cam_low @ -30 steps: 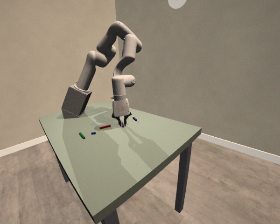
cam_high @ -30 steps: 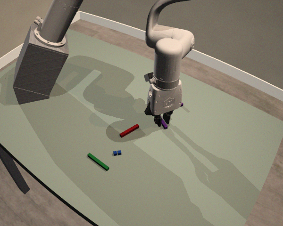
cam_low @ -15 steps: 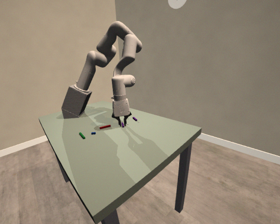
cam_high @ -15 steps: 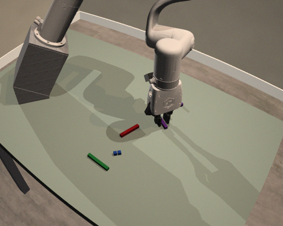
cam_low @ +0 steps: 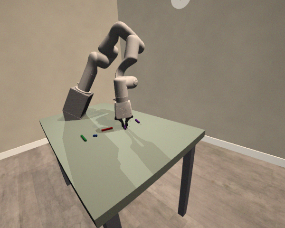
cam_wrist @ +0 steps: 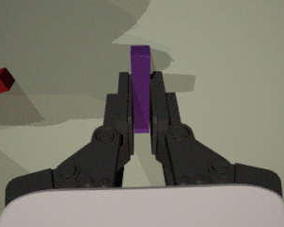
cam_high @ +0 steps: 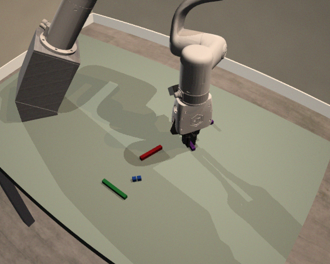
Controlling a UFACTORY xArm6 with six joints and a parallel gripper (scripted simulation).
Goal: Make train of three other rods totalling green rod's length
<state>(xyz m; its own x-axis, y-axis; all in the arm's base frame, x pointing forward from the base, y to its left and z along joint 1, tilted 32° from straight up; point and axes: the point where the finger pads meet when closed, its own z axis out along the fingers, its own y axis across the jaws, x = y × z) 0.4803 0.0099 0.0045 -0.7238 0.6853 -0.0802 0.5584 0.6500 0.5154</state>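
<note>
My gripper is now 2 cm above the purple rod. Round my hand: red rod (8 cm to the right, 7 cm behind, 2 cm below); green rod (24 cm to the right, 9 cm behind, 2 cm below); magenta rod (12 cm to the left, 8 cm behind, 2 cm below).
</note>
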